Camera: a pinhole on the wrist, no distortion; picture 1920 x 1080 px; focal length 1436.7 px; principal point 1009.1 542.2 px. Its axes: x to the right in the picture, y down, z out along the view. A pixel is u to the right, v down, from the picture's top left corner.
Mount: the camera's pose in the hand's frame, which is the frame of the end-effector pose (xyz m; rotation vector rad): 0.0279 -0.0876 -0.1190 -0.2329 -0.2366 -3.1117
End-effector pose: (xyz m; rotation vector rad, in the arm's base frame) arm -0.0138 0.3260 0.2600 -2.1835 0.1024 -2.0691
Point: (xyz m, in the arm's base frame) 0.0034 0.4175 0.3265
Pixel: 953 886
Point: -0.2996 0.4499 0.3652
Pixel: behind the camera
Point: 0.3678 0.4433 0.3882
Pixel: 927 852
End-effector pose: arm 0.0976 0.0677 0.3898 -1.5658 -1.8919 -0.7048
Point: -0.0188 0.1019 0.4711
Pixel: 248 1018
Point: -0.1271 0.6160 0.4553
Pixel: 75 864
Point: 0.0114 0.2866 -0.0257
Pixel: 1674 692
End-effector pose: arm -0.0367 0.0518 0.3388 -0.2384 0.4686 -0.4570
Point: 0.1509 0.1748 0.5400
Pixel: 1259 70
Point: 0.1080 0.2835 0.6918
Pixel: 1649 124
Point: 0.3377 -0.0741 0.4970
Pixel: 377 561
